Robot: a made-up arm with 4 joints. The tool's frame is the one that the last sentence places. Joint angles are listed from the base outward.
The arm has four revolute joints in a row. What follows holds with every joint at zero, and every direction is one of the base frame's. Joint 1 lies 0.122 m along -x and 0.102 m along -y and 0.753 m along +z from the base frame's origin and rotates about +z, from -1.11 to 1.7 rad. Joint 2 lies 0.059 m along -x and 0.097 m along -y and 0.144 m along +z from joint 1 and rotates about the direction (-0.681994, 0.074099, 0.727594), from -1.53 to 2.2 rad. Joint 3 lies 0.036 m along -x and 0.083 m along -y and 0.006 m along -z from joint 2 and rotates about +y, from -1.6 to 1.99 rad. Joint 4 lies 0.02 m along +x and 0.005 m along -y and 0.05 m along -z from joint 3 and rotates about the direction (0.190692, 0.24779, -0.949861), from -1.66 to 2.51 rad. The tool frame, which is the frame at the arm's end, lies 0.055 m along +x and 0.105 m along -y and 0.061 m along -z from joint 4; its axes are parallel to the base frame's.
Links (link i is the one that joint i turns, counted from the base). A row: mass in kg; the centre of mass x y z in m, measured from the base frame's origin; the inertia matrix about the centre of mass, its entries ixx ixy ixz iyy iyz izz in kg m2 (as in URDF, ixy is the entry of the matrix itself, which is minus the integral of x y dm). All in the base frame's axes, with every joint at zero. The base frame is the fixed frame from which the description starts. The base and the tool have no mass.
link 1: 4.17; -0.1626 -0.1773 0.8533; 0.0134 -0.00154 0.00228 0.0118 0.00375 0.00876
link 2: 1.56; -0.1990 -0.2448 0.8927; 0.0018 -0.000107 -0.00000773 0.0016 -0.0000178 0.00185
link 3: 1.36; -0.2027 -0.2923 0.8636; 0.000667 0 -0.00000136 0.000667 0 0.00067
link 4: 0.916; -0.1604 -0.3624 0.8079; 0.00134 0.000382 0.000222 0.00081 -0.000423 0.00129
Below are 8 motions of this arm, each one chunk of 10 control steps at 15 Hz.
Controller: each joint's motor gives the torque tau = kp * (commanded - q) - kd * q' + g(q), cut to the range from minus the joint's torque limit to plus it. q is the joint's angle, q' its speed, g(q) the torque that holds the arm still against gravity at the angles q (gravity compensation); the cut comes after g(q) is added. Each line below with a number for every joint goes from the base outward.
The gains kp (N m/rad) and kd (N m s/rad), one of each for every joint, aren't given. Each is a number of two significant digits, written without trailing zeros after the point. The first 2 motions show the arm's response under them.
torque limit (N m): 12 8.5 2.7 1.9
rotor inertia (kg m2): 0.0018 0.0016 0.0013 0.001
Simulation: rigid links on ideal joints. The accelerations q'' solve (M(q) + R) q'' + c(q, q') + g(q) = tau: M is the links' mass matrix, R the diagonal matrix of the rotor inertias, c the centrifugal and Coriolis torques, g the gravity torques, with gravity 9.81 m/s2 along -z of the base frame. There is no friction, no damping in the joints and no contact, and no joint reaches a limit. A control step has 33 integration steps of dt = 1/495 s. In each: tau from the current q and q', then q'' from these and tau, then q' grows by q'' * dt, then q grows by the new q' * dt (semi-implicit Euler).
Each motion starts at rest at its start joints. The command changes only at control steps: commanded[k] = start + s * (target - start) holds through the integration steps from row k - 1 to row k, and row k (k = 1, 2, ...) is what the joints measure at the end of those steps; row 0 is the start. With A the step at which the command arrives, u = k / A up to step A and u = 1 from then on. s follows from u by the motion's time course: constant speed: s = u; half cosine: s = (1 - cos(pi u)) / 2; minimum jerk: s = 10 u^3 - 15 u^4 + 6 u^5; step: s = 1 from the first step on.
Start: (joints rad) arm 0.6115 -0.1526 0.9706 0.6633
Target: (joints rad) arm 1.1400 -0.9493 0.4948 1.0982
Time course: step
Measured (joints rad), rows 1 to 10:
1: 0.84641 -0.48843 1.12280 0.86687
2: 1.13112 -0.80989 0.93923 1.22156
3: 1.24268 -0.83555 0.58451 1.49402
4: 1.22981 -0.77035 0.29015 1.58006
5: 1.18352 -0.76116 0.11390 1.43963
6: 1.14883 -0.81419 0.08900 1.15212
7: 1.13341 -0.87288 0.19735 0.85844
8: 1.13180 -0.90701 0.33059 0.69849
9: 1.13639 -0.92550 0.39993 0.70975
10: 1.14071 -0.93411 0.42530 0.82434
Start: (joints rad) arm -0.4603 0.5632 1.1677 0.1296
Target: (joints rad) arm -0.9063 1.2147 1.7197 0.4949
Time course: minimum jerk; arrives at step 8
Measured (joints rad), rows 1 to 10:
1: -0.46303 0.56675 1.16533 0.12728
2: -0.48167 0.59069 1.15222 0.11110
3: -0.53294 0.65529 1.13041 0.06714
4: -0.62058 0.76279 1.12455 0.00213
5: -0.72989 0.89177 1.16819 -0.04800
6: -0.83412 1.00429 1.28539 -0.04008
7: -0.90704 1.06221 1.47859 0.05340
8: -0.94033 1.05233 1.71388 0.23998
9: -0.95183 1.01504 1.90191 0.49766
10: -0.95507 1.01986 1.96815 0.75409
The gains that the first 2 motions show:
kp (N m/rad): 24 1.6 0.72 0.41
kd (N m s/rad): 1.1 0.18 0.046 0.032
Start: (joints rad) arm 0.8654 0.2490 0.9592 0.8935
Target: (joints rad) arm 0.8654 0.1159 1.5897 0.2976
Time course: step
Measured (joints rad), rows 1 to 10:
1: 0.87690 0.20826 1.15891 0.71305
2: 0.88023 0.17953 1.47489 0.41415
3: 0.87077 0.18062 1.64581 0.24171
4: 0.86221 0.17140 1.68254 0.22457
5: 0.85911 0.14878 1.66227 0.28007
6: 0.85943 0.12434 1.63415 0.33515
7: 0.86026 0.10550 1.61639 0.35965
8: 0.86053 0.09396 1.60788 0.35512
9: 0.86065 0.08826 1.60227 0.33466
10: 0.86124 0.08635 1.59515 0.31026

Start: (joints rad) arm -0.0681 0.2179 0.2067 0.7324
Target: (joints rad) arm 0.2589 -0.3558 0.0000 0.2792
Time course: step
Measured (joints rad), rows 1 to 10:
1: 0.06103 0.05685 0.36297 0.70848
2: 0.24533 -0.17905 0.44625 0.70055
3: 0.32181 -0.29778 0.25935 0.66684
4: 0.31399 -0.36193 -0.01657 0.52011
5: 0.28485 -0.40854 -0.18087 0.26446
6: 0.25787 -0.39233 -0.19547 0.02968
7: 0.24729 -0.35239 -0.18158 -0.08184
8: 0.25399 -0.31772 -0.17094 -0.08465
9: 0.26671 -0.28747 -0.15490 -0.02372
10: 0.27575 -0.26271 -0.13240 0.05944

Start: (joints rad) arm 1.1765 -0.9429 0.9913 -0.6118
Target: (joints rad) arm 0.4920 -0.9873 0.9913 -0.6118
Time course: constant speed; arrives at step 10
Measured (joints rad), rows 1 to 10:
1: 1.14692 -0.91754 0.97840 -0.62886
2: 1.08000 -0.87265 0.94002 -0.65082
3: 0.99975 -0.83858 0.88880 -0.65827
4: 0.92301 -0.82760 0.84830 -0.65263
5: 0.85245 -0.83389 0.83433 -0.64348
6: 0.78436 -0.84822 0.84875 -0.63469
7: 0.71547 -0.86555 0.88379 -0.62303
8: 0.64499 -0.88462 0.92917 -0.60363
9: 0.57369 -0.90505 0.97655 -0.57502
10: 0.50258 -0.92586 1.02044 -0.54060

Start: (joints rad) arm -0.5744 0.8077 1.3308 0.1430
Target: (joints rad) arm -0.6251 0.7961 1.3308 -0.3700
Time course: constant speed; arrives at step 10
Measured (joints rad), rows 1 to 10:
1: -0.57633 0.81037 1.33292 0.13320
2: -0.58109 0.81638 1.33865 0.10638
3: -0.58725 0.82296 1.34634 0.06621
4: -0.59333 0.82749 1.35299 0.01875
5: -0.59877 0.82889 1.35624 -0.03226
6: -0.60370 0.82739 1.35533 -0.08586
7: -0.60847 0.82375 1.35087 -0.14239
8: -0.61330 0.81869 1.34416 -0.20199
9: -0.61825 0.81278 1.33654 -0.26404
10: -0.62331 0.80647 1.32910 -0.32731

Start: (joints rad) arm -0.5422 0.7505 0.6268 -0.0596
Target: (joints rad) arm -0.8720 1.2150 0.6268 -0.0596
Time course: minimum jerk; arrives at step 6
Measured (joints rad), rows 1 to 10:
1: -0.54656 0.75517 0.62329 -0.06200
2: -0.57467 0.78535 0.60299 -0.07747
3: -0.64681 0.86287 0.56235 -0.11482
4: -0.75527 0.97999 0.52676 -0.15975
5: -0.86027 1.09585 0.52998 -0.18387
6: -0.91695 1.16664 0.58427 -0.17244
7: -0.91718 1.18400 0.66474 -0.12248
8: -0.89097 1.17357 0.72689 -0.03999
9: -0.86988 1.16576 0.74685 0.04771
10: -0.86488 1.17312 0.73607 0.10552

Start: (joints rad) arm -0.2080 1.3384 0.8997 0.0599
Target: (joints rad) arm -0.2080 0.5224 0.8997 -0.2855
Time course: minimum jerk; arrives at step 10
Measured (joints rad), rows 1 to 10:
1: -0.20789 1.33794 0.89970 0.05978
2: -0.20713 1.33421 0.89962 0.05863
3: -0.20498 1.32100 0.89887 0.05394
4: -0.20126 1.29009 0.89636 0.04150
5: -0.19653 1.23374 0.89114 0.01693
6: -0.19182 1.14718 0.88340 -0.02222
7: -0.18836 1.03093 0.87534 -0.07490
8: -0.18762 0.89249 0.87135 -0.13681
9: -0.19112 0.74595 0.87678 -0.20169
10: -0.19954 0.60790 0.89525 -0.26259

